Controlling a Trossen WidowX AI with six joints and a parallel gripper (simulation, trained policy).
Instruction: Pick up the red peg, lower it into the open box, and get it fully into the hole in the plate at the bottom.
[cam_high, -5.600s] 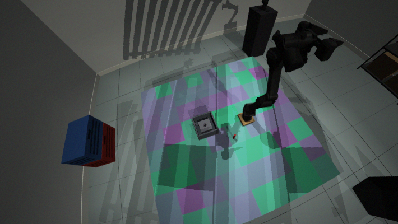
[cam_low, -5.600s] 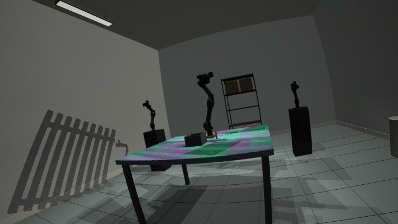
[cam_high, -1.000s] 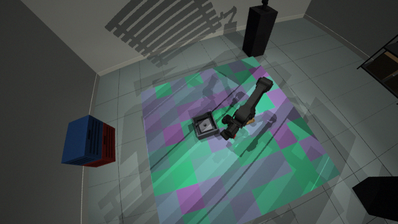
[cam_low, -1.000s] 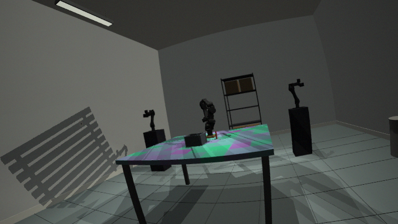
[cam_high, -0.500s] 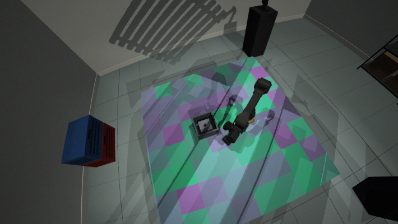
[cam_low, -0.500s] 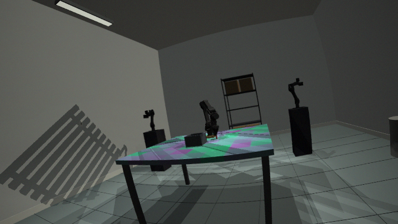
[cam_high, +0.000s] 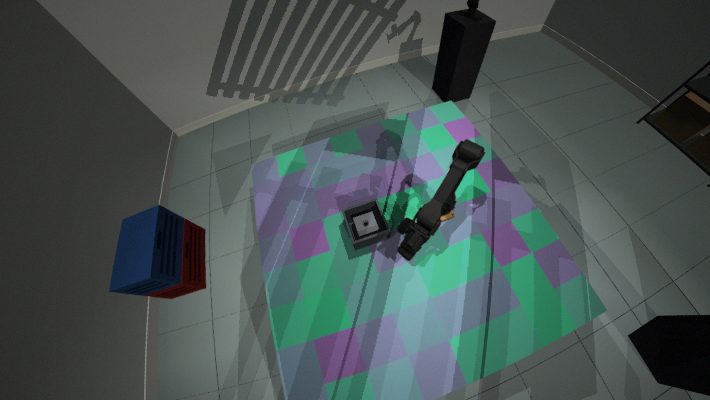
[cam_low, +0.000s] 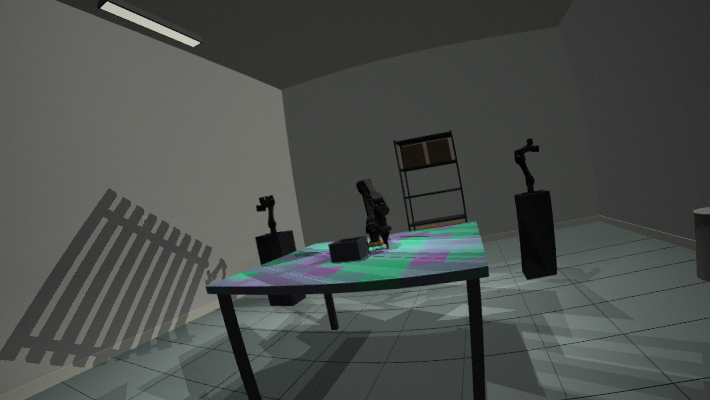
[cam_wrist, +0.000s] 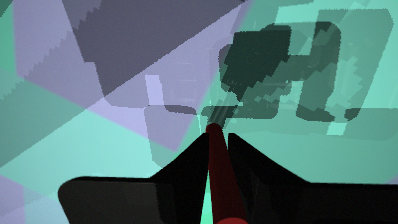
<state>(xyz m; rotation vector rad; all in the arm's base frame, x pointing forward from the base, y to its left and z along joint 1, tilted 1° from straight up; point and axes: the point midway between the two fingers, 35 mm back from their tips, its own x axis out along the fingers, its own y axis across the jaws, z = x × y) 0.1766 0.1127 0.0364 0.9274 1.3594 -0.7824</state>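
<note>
My gripper tip is 16 cm to the left of the light grey plate, 16 cm short of it and 2 cm below it. Round my gripper tip: red peg (1 cm to the left, 1 cm above); dark box (16 cm to the right, 16 cm ahead).
</note>
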